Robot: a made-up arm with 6 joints.
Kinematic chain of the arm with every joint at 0, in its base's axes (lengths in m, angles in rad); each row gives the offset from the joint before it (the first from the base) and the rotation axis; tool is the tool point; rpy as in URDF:
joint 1: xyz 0 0 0.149 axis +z
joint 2: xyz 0 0 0 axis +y
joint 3: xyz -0.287 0 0.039 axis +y
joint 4: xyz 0.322 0 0.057 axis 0.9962 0 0.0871
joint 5: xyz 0 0 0 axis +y
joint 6: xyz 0.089 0 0.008 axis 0.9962 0 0.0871
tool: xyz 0 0 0 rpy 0 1.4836 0
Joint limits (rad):
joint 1: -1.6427..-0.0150
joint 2: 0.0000..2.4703
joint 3: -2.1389..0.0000
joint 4: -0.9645..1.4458
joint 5: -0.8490..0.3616
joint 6: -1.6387..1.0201
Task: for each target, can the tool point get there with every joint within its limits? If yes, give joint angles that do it. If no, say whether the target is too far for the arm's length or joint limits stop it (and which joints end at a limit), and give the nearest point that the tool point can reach.
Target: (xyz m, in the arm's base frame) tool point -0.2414 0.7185 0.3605
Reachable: no: too far | nearest point -0.1903 0.5664 0.4345 | short by 0.177 m
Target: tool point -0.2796 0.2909 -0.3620
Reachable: no: joint limits stop it (at a limit: joint 1, joint 2) | nearest point -0.0450 0.0043 -0.0205 | short by 0.504 m
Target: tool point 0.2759 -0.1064 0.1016
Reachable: yes | joints -0.4022 1.6241 -0.4233 -0.2401 -0.4933 -0.1379
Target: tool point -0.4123 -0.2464 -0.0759
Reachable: no: joint limits stop it (at a limit: joint 1, joint 4, joint 5) | nearest point -0.0863 -0.2699 -0.0759 | short by 0.327 m
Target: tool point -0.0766 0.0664 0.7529
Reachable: yes | joints -0.7753 0.6502 -1.8616 -0.2830 0.2526 0.7444
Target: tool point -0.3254 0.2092 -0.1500
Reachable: no: joint limits stop it (at a limit: joint 1, joint 2, joint 3, joint 4) | nearest point -0.0660 0.0096 0.0053 | short by 0.362 m
